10 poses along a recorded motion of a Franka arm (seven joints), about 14 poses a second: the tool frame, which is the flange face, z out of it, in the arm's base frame.
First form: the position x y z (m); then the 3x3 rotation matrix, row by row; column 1 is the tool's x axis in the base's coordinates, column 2 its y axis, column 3 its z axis. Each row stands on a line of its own.
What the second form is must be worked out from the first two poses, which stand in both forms.
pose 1, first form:
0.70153 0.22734 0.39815
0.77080 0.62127 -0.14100
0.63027 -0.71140 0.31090
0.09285 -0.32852 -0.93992
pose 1, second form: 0.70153 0.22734 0.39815 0.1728 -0.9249 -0.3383 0.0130
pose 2, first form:
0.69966 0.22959 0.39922
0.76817 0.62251 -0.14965
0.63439 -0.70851 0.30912
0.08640 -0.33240 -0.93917
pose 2, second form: 0.69966 0.22959 0.39922 0.1736 -0.9241 -0.3400 0.0171
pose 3, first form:
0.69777 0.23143 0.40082
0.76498 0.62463 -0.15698
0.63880 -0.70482 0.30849
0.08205 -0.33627 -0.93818
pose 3, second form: 0.69777 0.23143 0.40082 0.1746 -0.9230 -0.3422 0.0203
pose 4, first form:
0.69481 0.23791 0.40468
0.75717 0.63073 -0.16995
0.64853 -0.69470 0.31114
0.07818 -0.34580 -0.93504
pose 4, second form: 0.69481 0.23791 0.40468 0.1785 -0.9202 -0.3476 0.0249
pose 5, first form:
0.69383 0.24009 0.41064
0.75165 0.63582 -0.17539
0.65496 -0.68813 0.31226
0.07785 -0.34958 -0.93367
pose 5, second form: 0.69383 0.24009 0.41064 0.1802 -0.9183 -0.3514 0.0266
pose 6, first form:
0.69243 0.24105 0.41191
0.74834 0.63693 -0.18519
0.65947 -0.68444 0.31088
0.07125 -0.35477 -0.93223
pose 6, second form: 0.69243 0.24105 0.41191 0.1814 -0.9172 -0.3534 0.0311
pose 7, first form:
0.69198 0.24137 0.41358
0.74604 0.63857 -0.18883
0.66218 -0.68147 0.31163
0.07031 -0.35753 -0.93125
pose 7, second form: 0.69198 0.24137 0.41358 0.1826 -0.9163 -0.3549 0.0323
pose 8, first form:
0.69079 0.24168 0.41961
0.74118 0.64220 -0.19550
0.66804 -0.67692 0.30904
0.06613 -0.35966 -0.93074
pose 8, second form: 0.69079 0.24168 0.41961 0.1827 -0.9150 -0.3580 0.0353
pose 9, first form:
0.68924 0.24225 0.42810
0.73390 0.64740 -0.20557
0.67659 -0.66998 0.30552
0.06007 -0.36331 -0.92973
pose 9, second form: 0.68924 0.24225 0.42810 0.1832 -0.9129 -0.3626 0.0398
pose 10, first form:
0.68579 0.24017 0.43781
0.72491 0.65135 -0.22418
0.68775 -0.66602 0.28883
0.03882 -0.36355 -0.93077
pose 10, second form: 0.68579 0.24017 0.43781 0.1790 -0.9113 -0.3674 0.0509
